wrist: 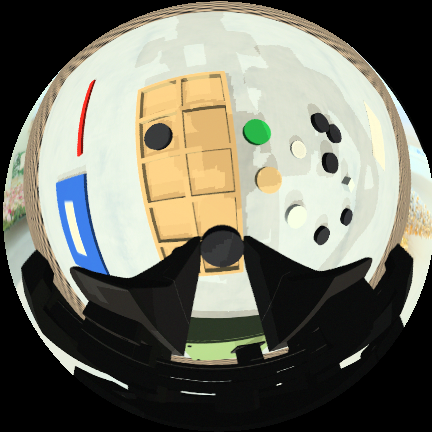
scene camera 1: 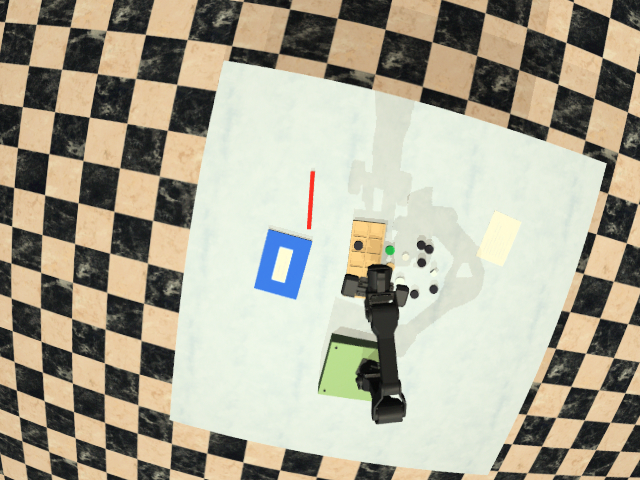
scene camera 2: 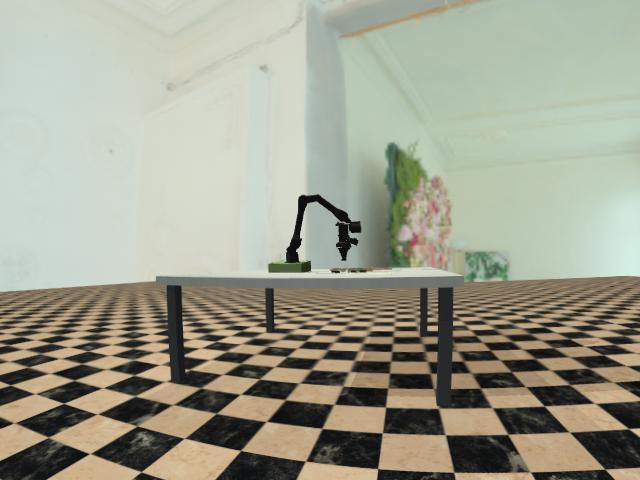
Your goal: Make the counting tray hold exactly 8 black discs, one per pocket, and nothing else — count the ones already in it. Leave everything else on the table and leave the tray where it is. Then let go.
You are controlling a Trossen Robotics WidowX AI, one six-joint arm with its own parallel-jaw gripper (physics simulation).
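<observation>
The tan counting tray (scene camera 1: 367, 248) (wrist: 235, 165) has two columns of pockets. A black disc (scene camera 1: 358, 245) (wrist: 158, 136) sits in the left column, second pocket from the far end. The near left pocket is mostly hidden behind a finger; a dark edge shows there. My gripper (scene camera 2: 343, 258) (wrist: 221, 241) is shut on a black disc (wrist: 221, 246). It holds it above the tray's near end, over the right column in the wrist view. Several loose black discs (scene camera 1: 421, 262) (wrist: 330, 163) lie right of the tray. The arm hides the tray's near end in scene camera 1.
Right of the tray lie a green disc (scene camera 1: 389, 250) (wrist: 257, 132), a tan disc (wrist: 268, 180), a cream disc (wrist: 298, 149), a white disc (wrist: 296, 216) and a small cube (wrist: 348, 182). A red stick (scene camera 1: 310, 201), a blue rectangle (scene camera 1: 266, 263) and a cream card (scene camera 1: 498, 238) lie farther out.
</observation>
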